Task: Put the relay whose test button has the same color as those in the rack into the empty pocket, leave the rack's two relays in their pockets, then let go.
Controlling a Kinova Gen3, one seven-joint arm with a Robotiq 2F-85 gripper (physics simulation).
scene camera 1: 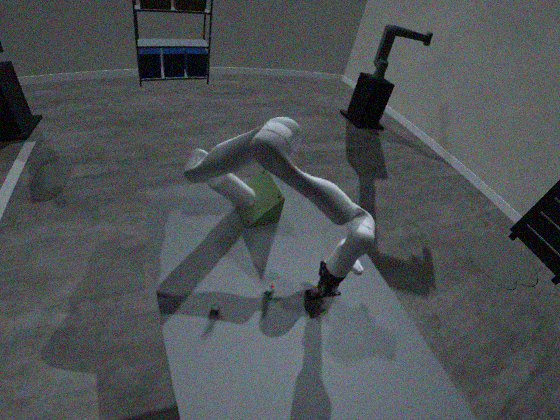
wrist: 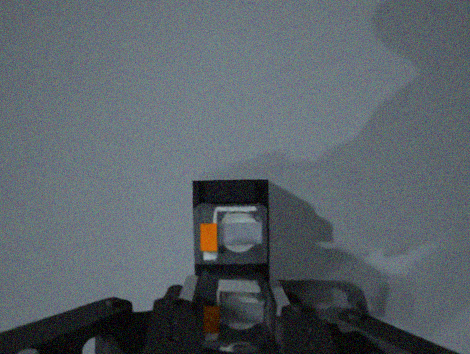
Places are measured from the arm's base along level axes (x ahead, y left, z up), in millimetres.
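Pixels of known places: gripper, fingertip midpoint: (scene camera 1: 321, 290) (wrist: 231, 299); arm's base, origin of the base link: (scene camera 1: 246, 198).
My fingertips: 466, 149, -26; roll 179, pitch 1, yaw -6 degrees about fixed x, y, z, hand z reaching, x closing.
For each thing: its top centre in the pictures, then the offset to it from my fingertips, as dx, dy, dz. "spot": a spot on its surface instead.
- dark rack, surface spot: (wrist: 230, 189) spot: +2, +51, +4
- clear-cased relay with an orange test button, middle of its top: (wrist: 230, 237) +1, +34, +29
- relay with a red button, middle of its top: (scene camera 1: 270, 287) -45, -177, +24
- relay with a green button, middle of its top: (scene camera 1: 214, 306) -21, -367, +24
The dark rack (wrist: 230, 189) (scene camera 1: 313, 308) stands on the pale surface, under my gripper. A clear-cased relay with an orange test button (wrist: 240, 232) sits in its far pocket in the wrist view. My gripper (wrist: 231, 299) (scene camera 1: 322, 295) is shut on a relay with an orange test button (wrist: 241, 312), which is in line with the rack, next to the far relay. How deep it sits is hidden. A pale part at the bottom edge of the wrist view is mostly cut off. The relay with a red button (scene camera 1: 268, 293) and the relay with a green button (scene camera 1: 214, 313) stand apart, left of the rack.
A green block (scene camera 1: 265, 200) is at the arm's base. Farther off are a shelf unit (scene camera 1: 173, 43) with blue bins, a second arm on a black pedestal (scene camera 1: 369, 100), and a black cabinet (scene camera 1: 542, 227) at the right. Shadows of the arm cross the pale surface.
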